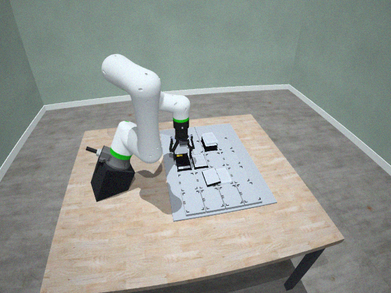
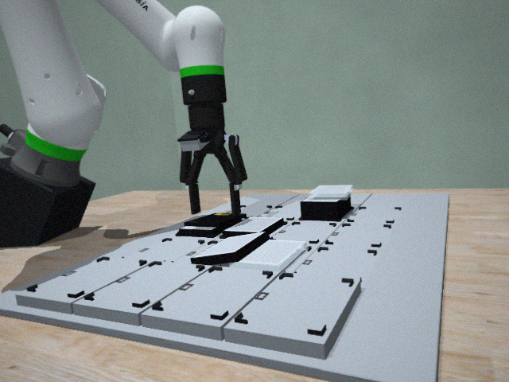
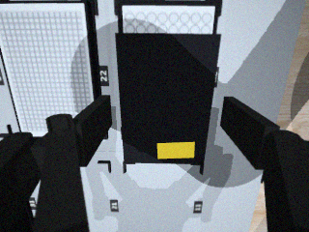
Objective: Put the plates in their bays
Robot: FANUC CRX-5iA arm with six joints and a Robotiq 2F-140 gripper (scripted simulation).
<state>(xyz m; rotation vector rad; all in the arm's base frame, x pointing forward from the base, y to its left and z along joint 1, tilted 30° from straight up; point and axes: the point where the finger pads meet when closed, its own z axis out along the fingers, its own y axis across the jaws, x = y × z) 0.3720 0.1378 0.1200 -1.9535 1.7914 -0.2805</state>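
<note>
My hand is 40 mm above the black culture plate lid. Round my hand: flat white plate (240 mm ahead, 160 mm to the right, 40 mm below); black deep-well block (190 mm ahead, 170 mm to the left, 30 mm below).
</note>
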